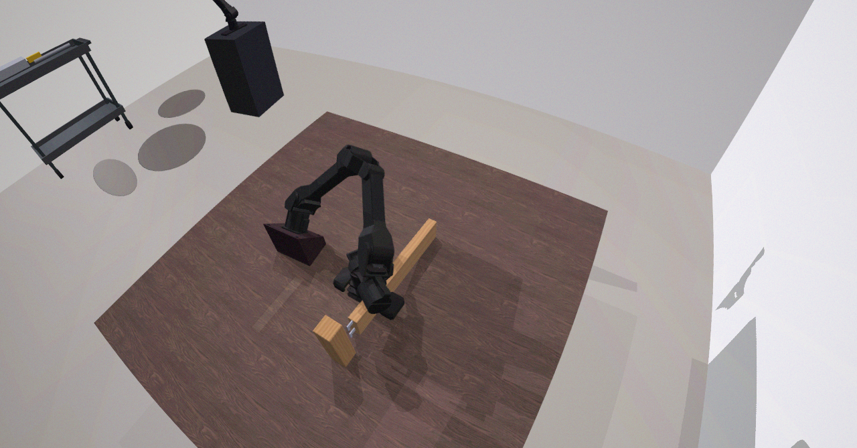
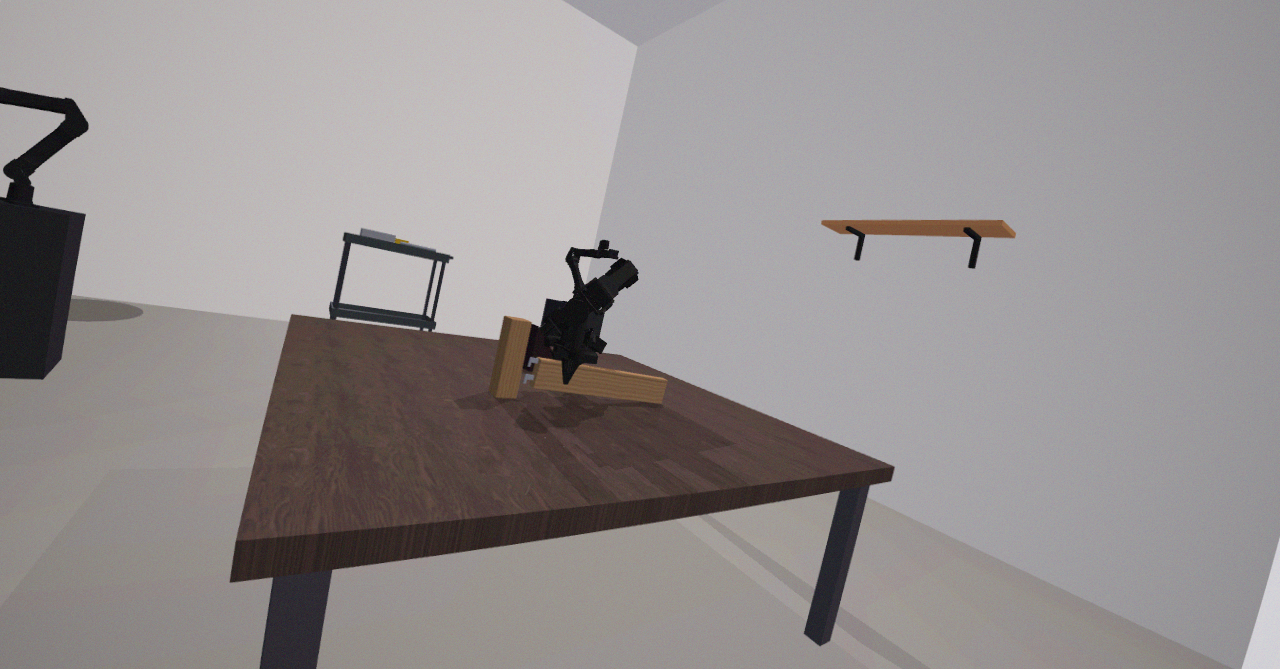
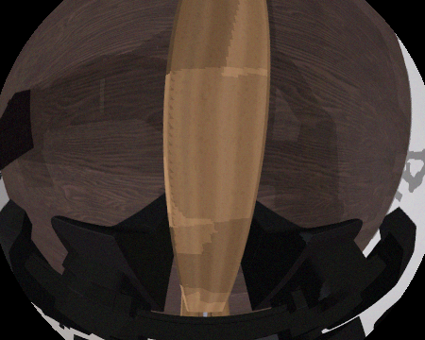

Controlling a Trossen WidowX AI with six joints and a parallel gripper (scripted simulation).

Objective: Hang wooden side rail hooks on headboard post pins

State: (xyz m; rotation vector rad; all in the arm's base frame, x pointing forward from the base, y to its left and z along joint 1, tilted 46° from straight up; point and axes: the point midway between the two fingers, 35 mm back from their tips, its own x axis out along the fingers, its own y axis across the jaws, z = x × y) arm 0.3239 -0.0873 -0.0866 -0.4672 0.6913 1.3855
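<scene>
The headboard post lies 14 cm to the right of my gripper tip, 4 cm above it and 2 cm behind it.
</scene>
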